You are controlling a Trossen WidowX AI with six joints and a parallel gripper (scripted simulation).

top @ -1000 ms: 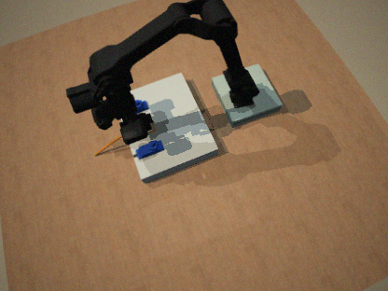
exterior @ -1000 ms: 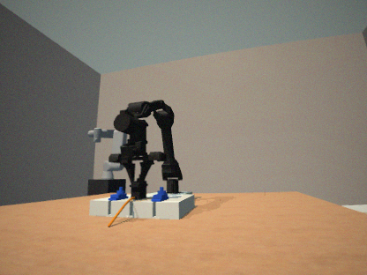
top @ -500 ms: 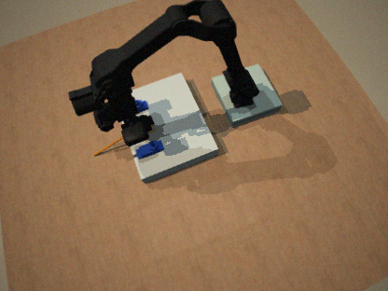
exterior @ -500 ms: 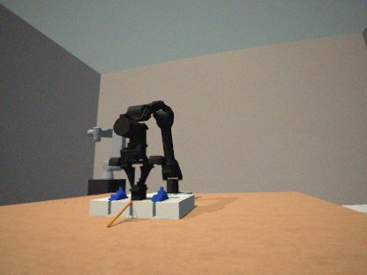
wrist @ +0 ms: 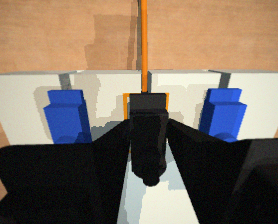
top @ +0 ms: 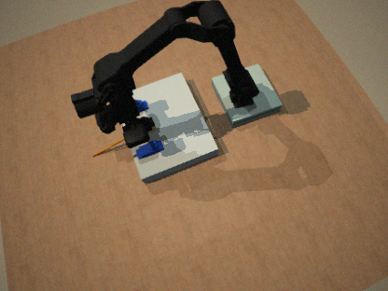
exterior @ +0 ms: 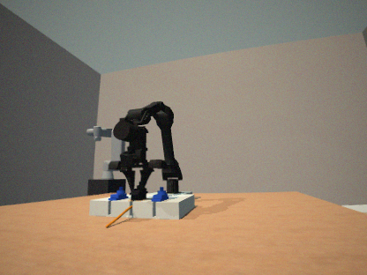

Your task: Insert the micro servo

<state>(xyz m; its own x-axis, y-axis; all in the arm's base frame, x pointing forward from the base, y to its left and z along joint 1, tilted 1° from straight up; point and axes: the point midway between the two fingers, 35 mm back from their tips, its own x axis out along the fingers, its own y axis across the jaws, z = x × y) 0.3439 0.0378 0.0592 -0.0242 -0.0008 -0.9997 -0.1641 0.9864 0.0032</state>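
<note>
The white deck lies 120 mm behind my gripper tip, 20 mm to the right of it and 50 mm below it.
</note>
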